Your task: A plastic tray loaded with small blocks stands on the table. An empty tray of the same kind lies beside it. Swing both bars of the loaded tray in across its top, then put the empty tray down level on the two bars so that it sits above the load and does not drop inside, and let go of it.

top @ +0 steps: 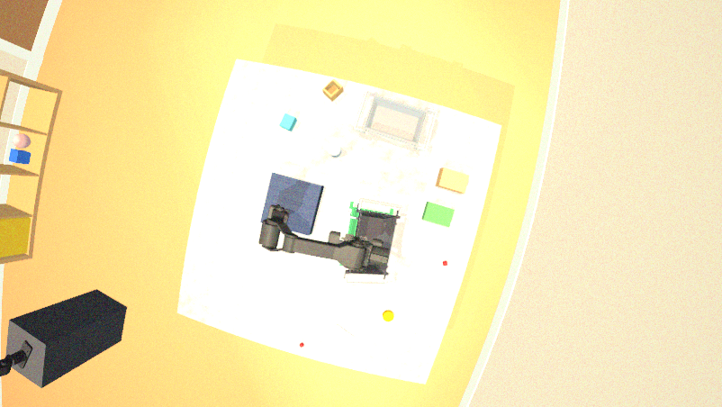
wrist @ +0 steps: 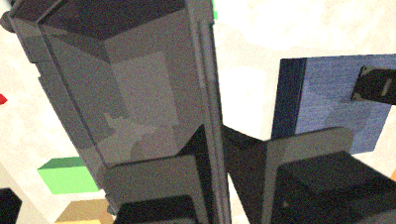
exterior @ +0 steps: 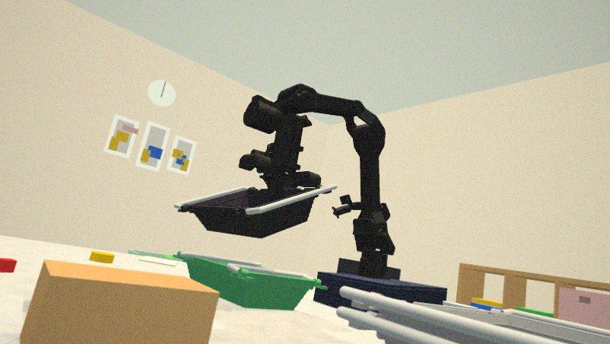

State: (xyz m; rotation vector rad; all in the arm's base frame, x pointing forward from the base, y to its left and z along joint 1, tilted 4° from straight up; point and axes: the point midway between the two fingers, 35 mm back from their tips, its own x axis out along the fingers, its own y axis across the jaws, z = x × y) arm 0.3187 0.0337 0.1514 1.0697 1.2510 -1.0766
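My gripper tip is now 70 mm short of the black tray and 10 mm to the right of it. Also, from my gripper tip: green block: 300 mm ahead, 210 mm to the left, 160 mm below; red bit: 420 mm ahead, 170 mm below, 10 mm to the left; yellow disc: 300 mm to the right, 270 mm ahead, 170 mm below.
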